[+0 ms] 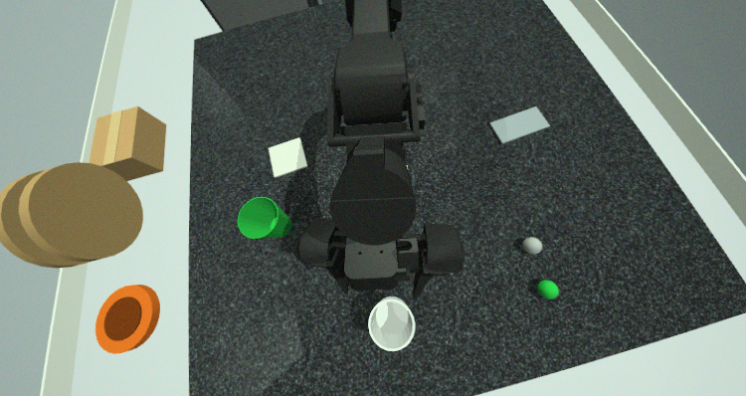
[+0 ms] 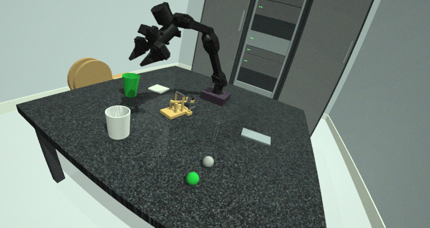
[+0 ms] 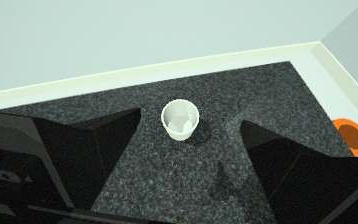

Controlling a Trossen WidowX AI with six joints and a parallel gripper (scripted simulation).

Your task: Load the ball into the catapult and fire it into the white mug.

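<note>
Right now my gripper tip is 350 mm past the black ball, 20 mm to the right of it and 210 mm above it. Also, from my gripper tip: white mug (70 mm ahead, 10 mm to the left, 250 mm below); then grey ball (70 mm behind, 350 mm to the left, 260 mm below); then green cup (160 mm behind, 280 mm to the right, 240 mm below).
</note>
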